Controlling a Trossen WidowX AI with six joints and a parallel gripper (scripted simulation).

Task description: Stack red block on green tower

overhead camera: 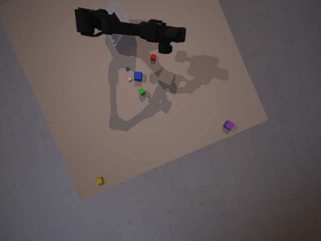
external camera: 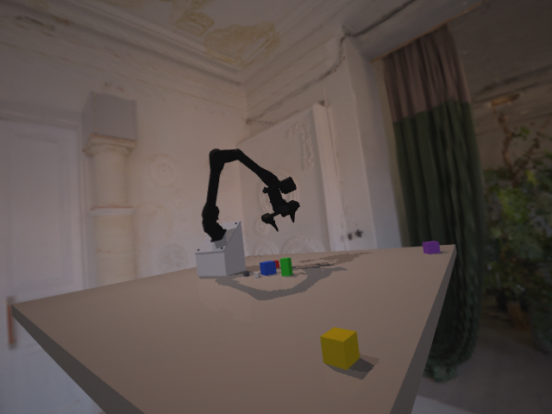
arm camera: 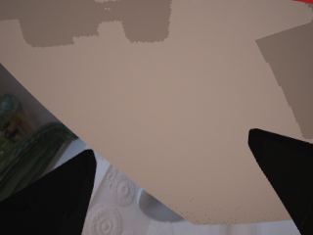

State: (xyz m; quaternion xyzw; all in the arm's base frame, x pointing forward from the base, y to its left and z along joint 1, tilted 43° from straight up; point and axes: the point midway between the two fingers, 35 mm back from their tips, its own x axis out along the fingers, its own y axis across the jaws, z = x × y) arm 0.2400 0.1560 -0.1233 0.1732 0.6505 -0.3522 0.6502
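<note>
Now: the red block 20 mm behind my gripper tip, 120 mm to the right of it and 160 mm below it. Also, from my gripper tip: blue block (30 mm ahead, 270 mm to the right, 150 mm below); small white cube (10 mm ahead, 320 mm to the right, 170 mm below); small grey cube (50 mm behind, 300 mm to the right, 170 mm below).
</note>
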